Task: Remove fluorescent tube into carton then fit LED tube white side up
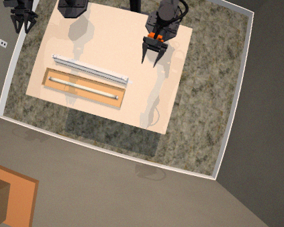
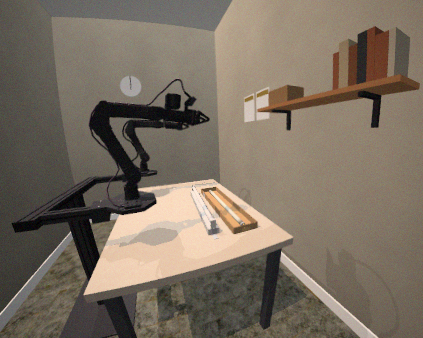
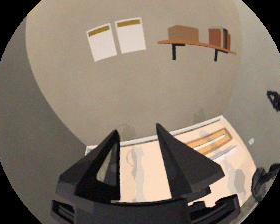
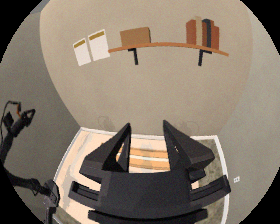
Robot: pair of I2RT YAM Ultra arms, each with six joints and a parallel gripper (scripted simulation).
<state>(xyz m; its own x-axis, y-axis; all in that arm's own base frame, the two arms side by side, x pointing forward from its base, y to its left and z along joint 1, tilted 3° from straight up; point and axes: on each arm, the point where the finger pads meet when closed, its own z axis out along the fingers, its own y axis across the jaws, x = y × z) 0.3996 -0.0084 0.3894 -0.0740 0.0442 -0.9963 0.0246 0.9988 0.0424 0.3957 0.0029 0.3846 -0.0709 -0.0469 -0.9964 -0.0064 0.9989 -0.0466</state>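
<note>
The light fixture lies 53 cm below my right hand, 16 cm to the left of it and 2 cm behind it. Round my right hand: carton: 57 cm below, 14 cm to the left, 14 cm ahead; then LED tube: 52 cm below, 16 cm to the left, 2 cm behind; then old fluorescent tube: 57 cm below, 14 cm to the left, 14 cm ahead.
</note>
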